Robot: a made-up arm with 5 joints.
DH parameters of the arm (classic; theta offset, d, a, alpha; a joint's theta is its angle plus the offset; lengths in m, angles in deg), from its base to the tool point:
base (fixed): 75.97 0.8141 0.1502 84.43
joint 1: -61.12 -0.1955 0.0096 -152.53
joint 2: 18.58 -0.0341 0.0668 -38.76
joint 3: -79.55 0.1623 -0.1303 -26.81
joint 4: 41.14 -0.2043 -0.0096 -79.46
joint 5: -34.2 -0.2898 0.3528 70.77
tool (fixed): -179.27 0.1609 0 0
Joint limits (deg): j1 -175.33..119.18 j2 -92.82..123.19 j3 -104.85..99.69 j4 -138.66..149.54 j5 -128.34..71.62
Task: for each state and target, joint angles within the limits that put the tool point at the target. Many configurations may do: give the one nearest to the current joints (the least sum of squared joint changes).
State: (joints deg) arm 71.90 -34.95 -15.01 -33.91 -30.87
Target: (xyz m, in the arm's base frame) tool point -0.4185 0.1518 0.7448
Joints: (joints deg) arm 82.47 -43.95 -48.31 -10.68 11.79
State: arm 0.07 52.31 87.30 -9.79 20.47
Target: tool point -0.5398 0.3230 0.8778
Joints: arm 8.28 67.97 85.38 -32.11 -17.96
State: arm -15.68 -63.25 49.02 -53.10 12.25
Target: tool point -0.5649 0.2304 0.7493
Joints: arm -14.53 -65.23 28.20 -64.55 -1.66
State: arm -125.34 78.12 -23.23 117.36 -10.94
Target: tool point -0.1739 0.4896 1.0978
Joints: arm -116.95 85.69 5.74 109.41 -8.48
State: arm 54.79 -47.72 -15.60 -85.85 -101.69
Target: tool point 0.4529 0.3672 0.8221
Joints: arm 40.35 -92.82 -40.98 -101.82 -128.34
